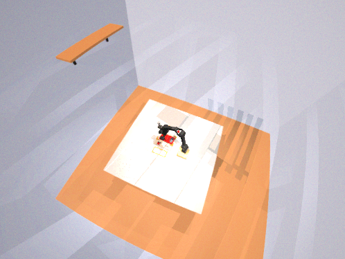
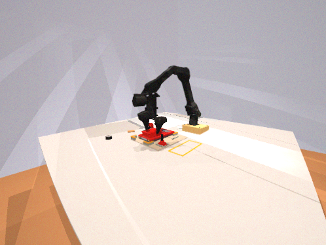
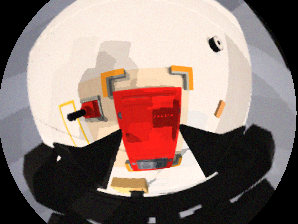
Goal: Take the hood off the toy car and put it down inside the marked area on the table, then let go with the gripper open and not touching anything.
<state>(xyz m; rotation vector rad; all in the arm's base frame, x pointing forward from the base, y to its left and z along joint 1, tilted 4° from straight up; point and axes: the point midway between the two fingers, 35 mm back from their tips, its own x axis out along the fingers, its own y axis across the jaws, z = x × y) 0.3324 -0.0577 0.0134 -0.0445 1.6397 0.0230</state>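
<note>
Now: gripper tip right at the hood. From my gripper tip the other things lie so: small black wheel (190 mm ahead, 170 mm to the right, 30 mm below).
</note>
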